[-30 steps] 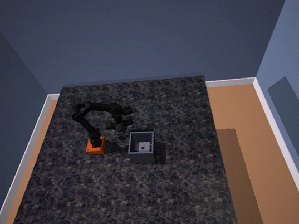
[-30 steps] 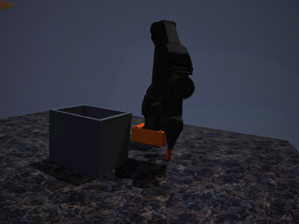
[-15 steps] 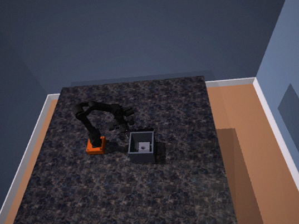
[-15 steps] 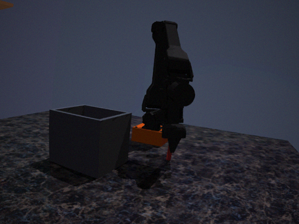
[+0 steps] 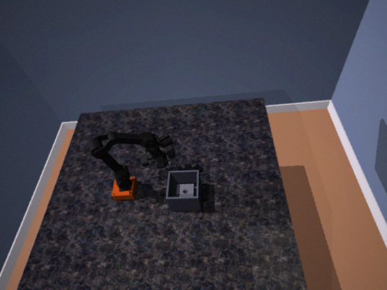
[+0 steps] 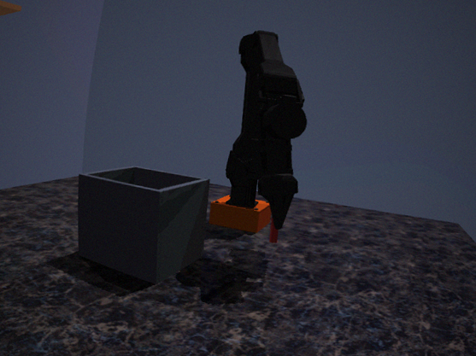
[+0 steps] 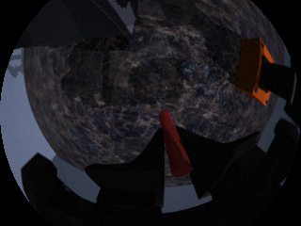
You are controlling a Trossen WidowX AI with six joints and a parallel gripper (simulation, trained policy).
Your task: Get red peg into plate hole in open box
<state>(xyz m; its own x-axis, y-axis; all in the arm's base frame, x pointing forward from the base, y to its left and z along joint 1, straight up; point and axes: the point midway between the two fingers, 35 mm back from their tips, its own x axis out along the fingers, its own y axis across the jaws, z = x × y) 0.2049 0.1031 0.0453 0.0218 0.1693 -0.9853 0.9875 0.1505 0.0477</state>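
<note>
Right now my gripper tip is 120 mm short of the plate, 210 mm to the left of it and 10 mm above it. From my gripper tip the other things lie so: red peg: 10 mm to the right, 10 mm above.
</note>
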